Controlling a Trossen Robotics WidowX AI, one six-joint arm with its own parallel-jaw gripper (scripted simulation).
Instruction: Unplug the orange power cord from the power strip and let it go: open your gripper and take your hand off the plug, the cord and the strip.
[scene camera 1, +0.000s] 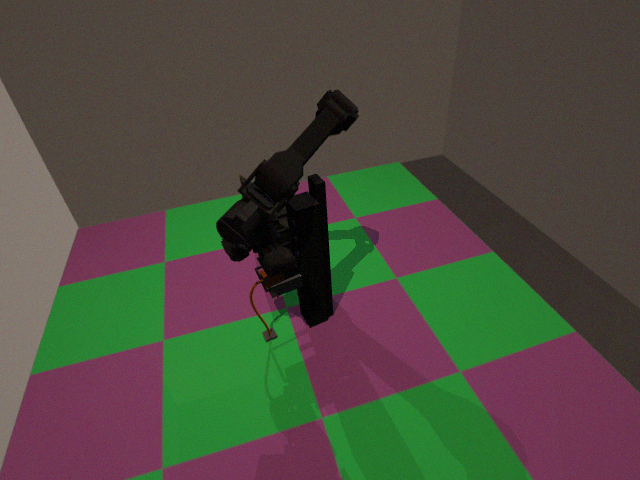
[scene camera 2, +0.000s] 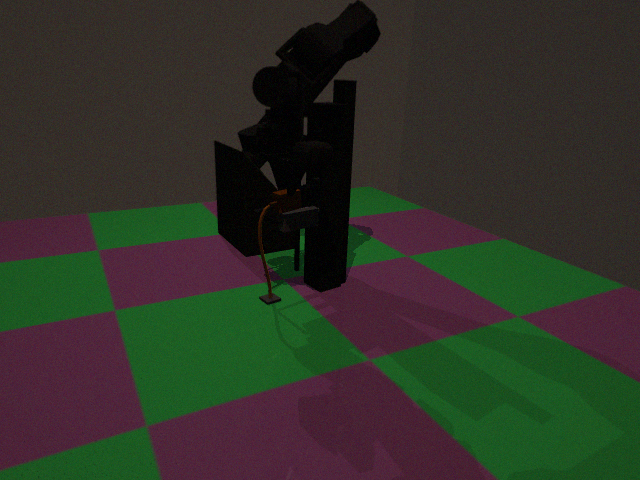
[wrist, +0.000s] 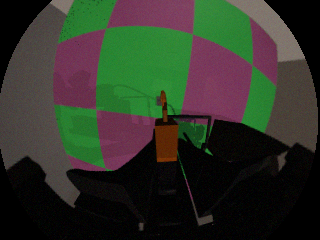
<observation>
I see my gripper (scene camera 2: 286, 194).
My gripper is seen too in scene camera 1 (scene camera 1: 270, 272) and in the wrist view (wrist: 166, 142).
</observation>
